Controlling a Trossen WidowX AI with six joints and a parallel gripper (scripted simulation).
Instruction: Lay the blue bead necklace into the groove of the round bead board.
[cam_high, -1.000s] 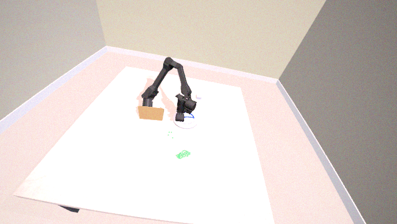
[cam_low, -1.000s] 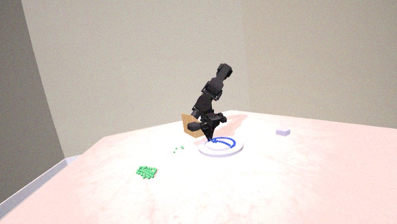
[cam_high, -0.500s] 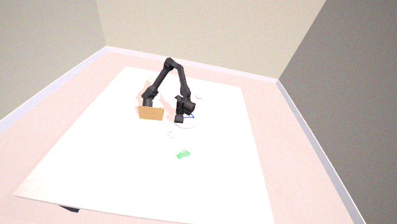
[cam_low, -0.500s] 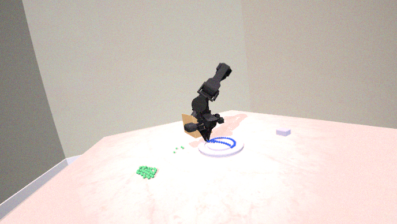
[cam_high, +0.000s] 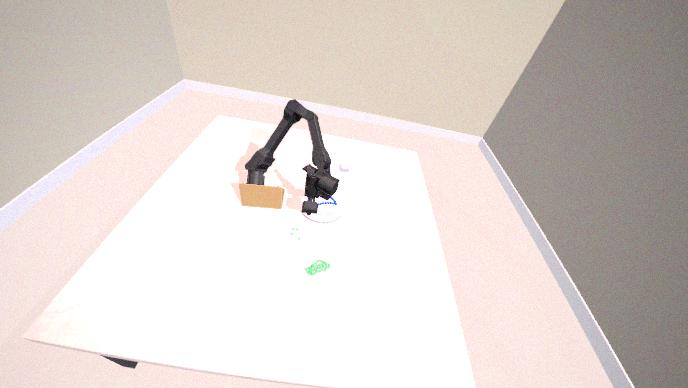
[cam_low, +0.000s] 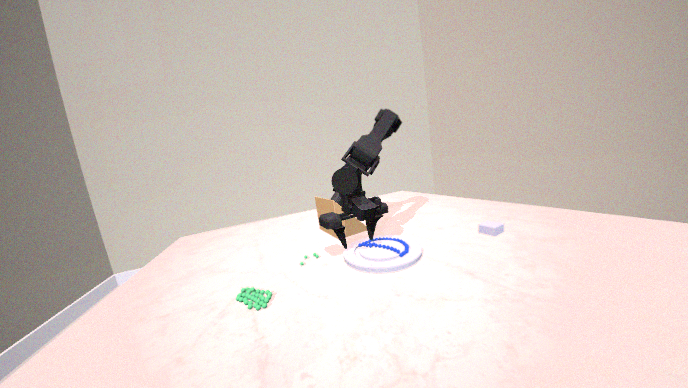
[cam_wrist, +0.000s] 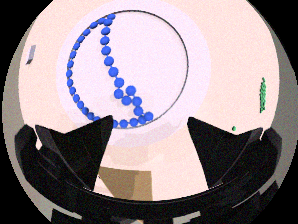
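Now: the round white bead board 50 mm ahead of my gripper tip, 40 mm to the left of it and 10 mm below it. Also, from my gripper tip: small grey block 160 mm ahead, 330 mm to the left, 10 mm below.
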